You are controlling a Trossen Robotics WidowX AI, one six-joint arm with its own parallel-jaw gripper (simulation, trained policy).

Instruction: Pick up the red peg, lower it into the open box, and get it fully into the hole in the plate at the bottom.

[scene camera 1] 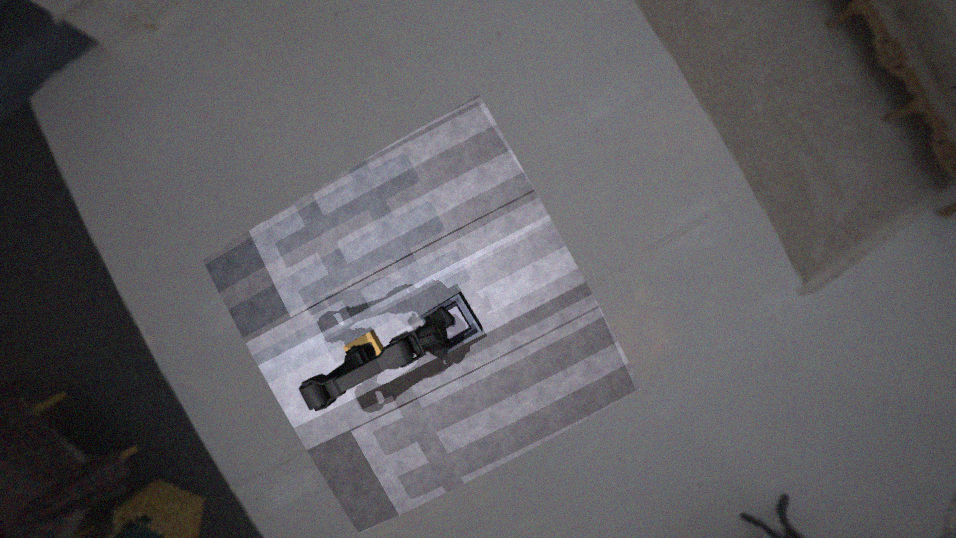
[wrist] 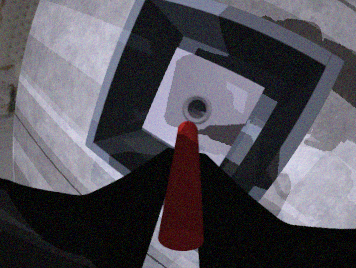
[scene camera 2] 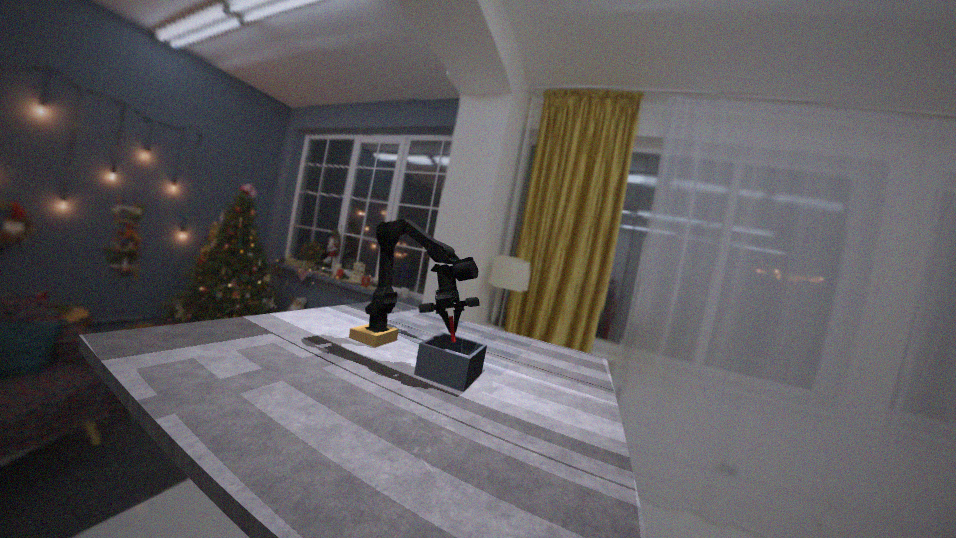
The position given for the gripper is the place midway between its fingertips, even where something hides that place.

In view: the gripper (scene camera 2: 452, 332), a red peg (wrist: 181, 229) and a dark grey box (wrist: 297, 75).
The gripper is seen too in the wrist view (wrist: 185, 158).
